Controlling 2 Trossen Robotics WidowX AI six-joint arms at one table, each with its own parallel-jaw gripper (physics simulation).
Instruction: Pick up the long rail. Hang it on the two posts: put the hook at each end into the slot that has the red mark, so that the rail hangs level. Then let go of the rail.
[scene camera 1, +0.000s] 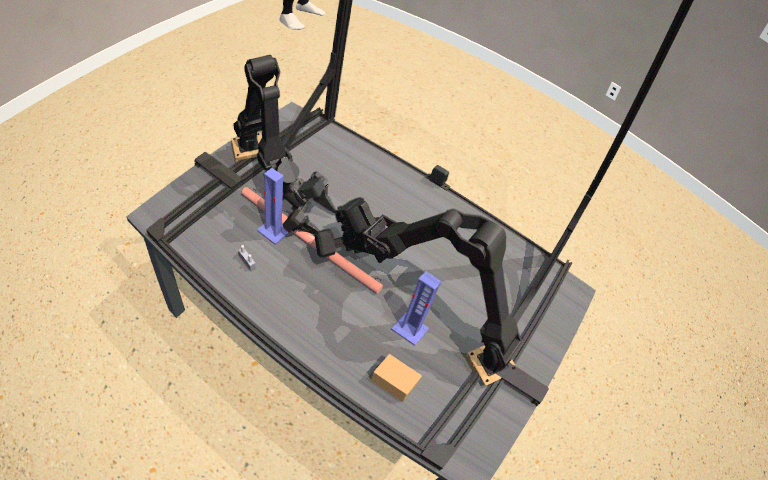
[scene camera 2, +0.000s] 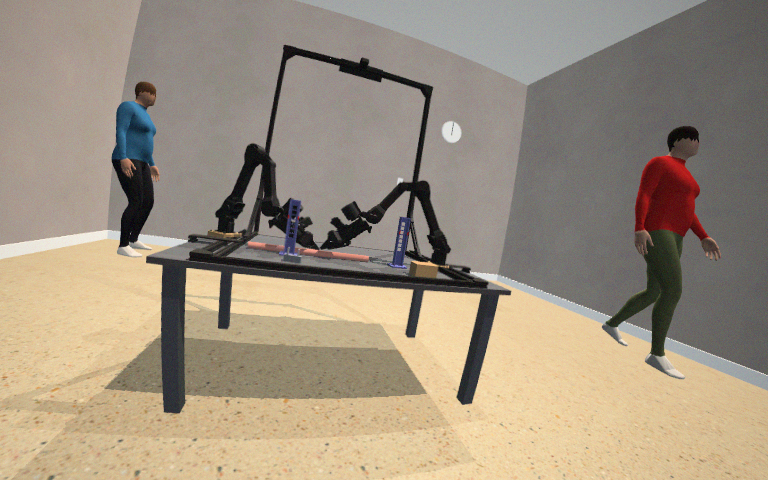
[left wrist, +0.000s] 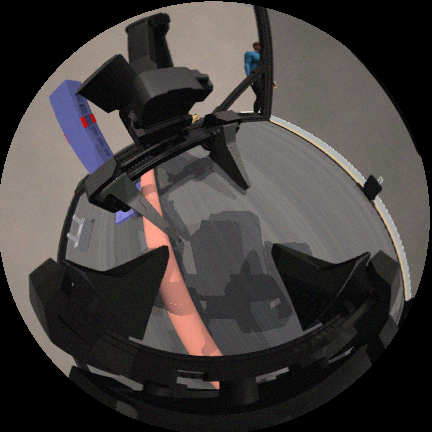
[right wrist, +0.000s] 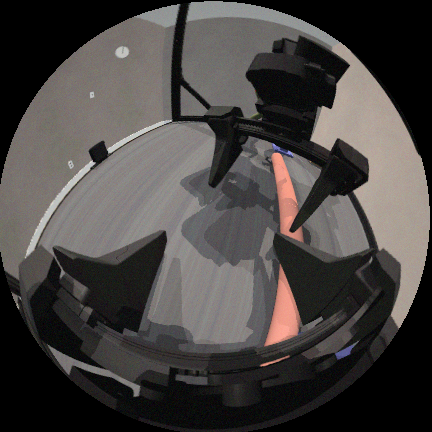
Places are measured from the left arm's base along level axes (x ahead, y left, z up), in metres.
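Pixels of known places: left gripper, between the fingertips: (scene camera 1: 336, 233) (scene camera 2: 324, 248) (left wrist: 221, 250) (right wrist: 247, 205); right gripper, between the fingertips: (scene camera 1: 329, 223) (scene camera 2: 315, 247) (left wrist: 217, 211) (right wrist: 221, 237); left arm's base, origin of its link: (scene camera 1: 493, 361) (scene camera 2: 438, 264); right arm's base, origin of its link: (scene camera 1: 248, 144) (scene camera 2: 225, 232).
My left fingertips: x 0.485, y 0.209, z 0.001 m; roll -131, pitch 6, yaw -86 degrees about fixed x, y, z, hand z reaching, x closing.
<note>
Ahead of a thing's pixels: the offset from my left fingertips to its top centre.
The long salmon rail {0.000 m up, 0.028 m ahead, 0.071 m left} (scene camera 1: 355, 271) (scene camera 2: 339, 255) (left wrist: 187, 320) (right wrist: 285, 195) lies on the table; its end hooks cannot be made out. One blue post {0.187 m up, 0.078 m ahead, 0.152 m left} (scene camera 1: 274, 215) (scene camera 2: 291, 229) (left wrist: 72, 125) stands upright near the rail's left part. The other blue post {0.187 m up, 0.314 m back, 0.068 m right} (scene camera 1: 421, 300) (scene camera 2: 400, 243) stands beyond its right end. Both have slots and red marks. My left gripper (scene camera 1: 335, 230) (scene camera 2: 330, 244) (left wrist: 221, 250) is open and empty above the rail, which runs nearer one finger. My right gripper (scene camera 1: 311, 217) (scene camera 2: 311, 242) (right wrist: 221, 237) is open and empty, with one finger over the rail.
The two grippers are close together, facing each other. An orange box {0.025 m up, 0.432 m back, 0.031 m left} (scene camera 1: 396, 376) (scene camera 2: 423, 268) sits near the right post. A small grey piece with two pegs {0.021 m up, 0.002 m ahead, 0.250 m left} (scene camera 1: 246, 260) (left wrist: 86, 235) lies near the left post. A black frame (scene camera 2: 421, 141) rises behind the table.
</note>
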